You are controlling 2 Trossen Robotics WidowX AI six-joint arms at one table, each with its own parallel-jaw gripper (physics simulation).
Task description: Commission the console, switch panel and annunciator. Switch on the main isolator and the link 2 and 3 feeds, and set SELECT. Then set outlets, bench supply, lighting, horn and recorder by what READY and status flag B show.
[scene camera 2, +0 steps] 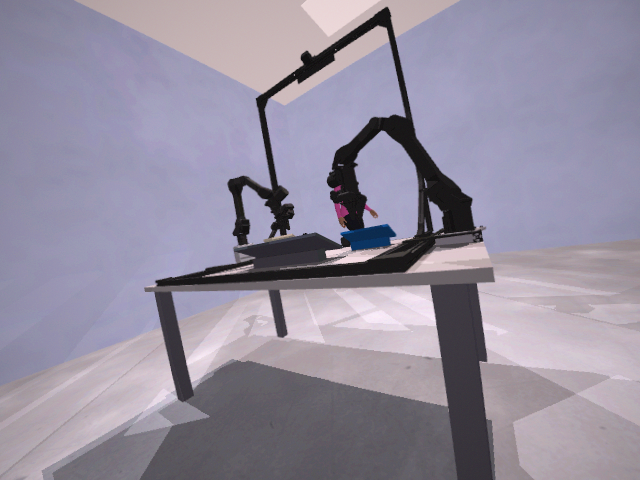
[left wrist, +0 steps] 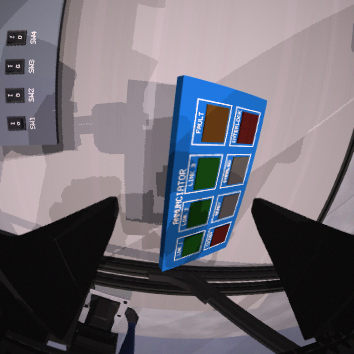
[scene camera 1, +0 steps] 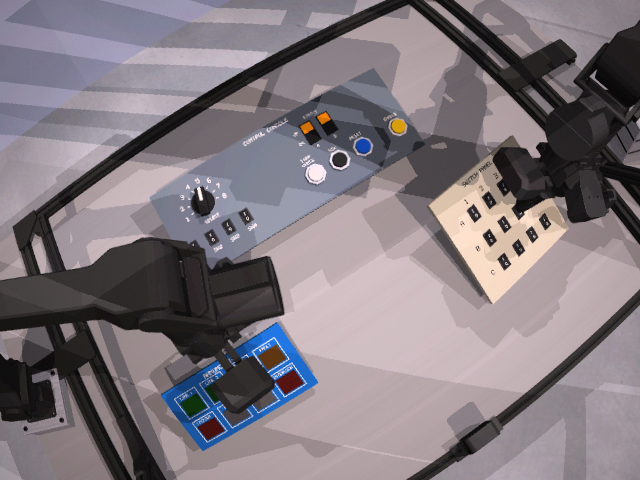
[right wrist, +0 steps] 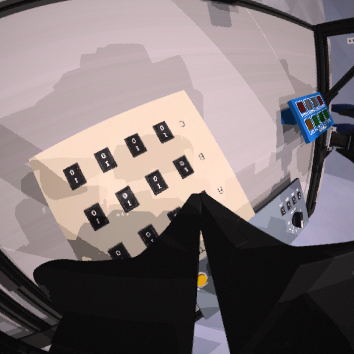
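The grey control console carries the SELECT knob, pointing near 5, and status flags A and B with orange upper halves. The blue annunciator looks unlit; READY is grey. My left gripper is open and empty above it. My right gripper is shut and empty over the cream switch panel, covering some row A rockers. Rocker positions are too small to tell.
White, black, blue and yellow buttons line the console's right part. A black frame runs round the table. A person in pink stands behind the left arm in scene camera 2.
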